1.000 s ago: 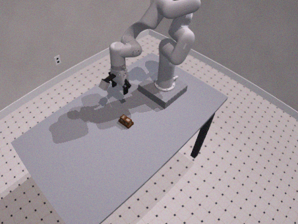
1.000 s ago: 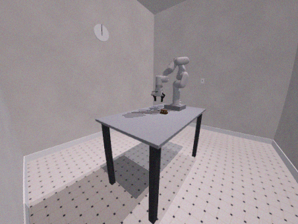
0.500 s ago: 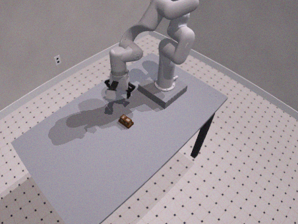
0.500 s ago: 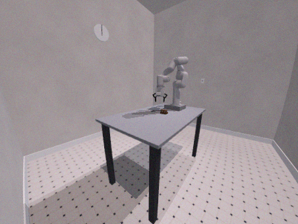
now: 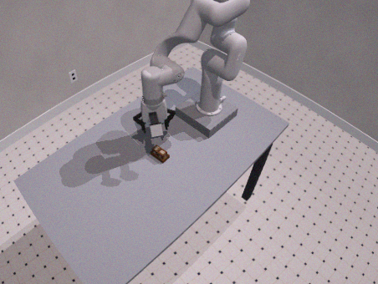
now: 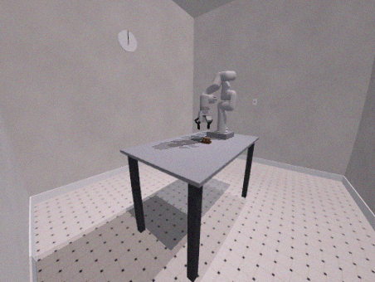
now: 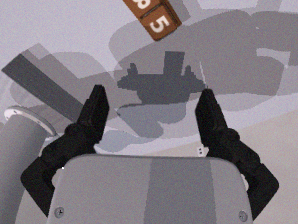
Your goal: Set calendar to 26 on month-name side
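My gripper is now 20 mm short of the brown cube, 70 mm to the right of it and 100 mm above it. Round my hand: brown wooden tray: 20 mm ahead, 50 mm to the left, 110 mm below.
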